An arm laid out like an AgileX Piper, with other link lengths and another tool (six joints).
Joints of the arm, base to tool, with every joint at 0 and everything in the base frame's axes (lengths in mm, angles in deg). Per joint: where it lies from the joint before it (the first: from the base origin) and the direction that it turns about. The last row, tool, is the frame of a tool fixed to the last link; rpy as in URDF.
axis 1: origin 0.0 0.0 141.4 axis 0 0 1
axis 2: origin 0.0 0.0 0.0 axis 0 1 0
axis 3: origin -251.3 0.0 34.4 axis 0 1 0
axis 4: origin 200.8 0.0 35.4 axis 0.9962 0 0.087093
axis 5: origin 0.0 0.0 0.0 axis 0 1 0
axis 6: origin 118.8 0.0 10.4 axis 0.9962 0 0.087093
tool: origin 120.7 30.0 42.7 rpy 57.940 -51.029 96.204
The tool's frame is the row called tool.
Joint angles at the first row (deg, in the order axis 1, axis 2, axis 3, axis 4, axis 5, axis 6):
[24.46 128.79 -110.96 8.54 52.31 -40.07]
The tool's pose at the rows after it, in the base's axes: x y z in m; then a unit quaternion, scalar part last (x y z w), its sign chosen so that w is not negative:
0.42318 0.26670 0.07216 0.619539 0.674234 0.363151 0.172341
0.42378 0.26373 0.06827 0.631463 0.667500 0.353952 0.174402
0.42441 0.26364 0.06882 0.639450 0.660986 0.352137 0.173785
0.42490 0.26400 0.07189 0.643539 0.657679 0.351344 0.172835
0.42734 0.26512 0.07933 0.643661 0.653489 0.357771 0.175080
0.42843 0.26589 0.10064 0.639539 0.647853 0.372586 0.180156
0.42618 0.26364 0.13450 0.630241 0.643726 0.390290 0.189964
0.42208 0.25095 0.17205 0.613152 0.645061 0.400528 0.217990
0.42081 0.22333 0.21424 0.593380 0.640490 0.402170 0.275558
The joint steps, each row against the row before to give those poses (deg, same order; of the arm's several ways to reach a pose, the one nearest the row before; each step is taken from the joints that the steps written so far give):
[0.00 0.58 0.00 -1.04 -0.01 2.16]
[0.00 0.33 0.00 -0.84 0.40 2.11]
[0.00 0.00 -0.12 -0.05 0.20 1.23]
[0.00 0.00 -0.84 0.00 0.90 0.69]
[0.00 -0.44 -0.73 0.00 0.30 0.35]
[0.00 -2.22 -0.69 0.00 0.93 0.14]
[0.00 -3.71 -1.31 -0.55 2.51 0.00]
[0.00 -4.58 -1.68 -3.02 3.74 0.00]
[0.00 -5.31 -2.04 -6.58 4.18 0.86]

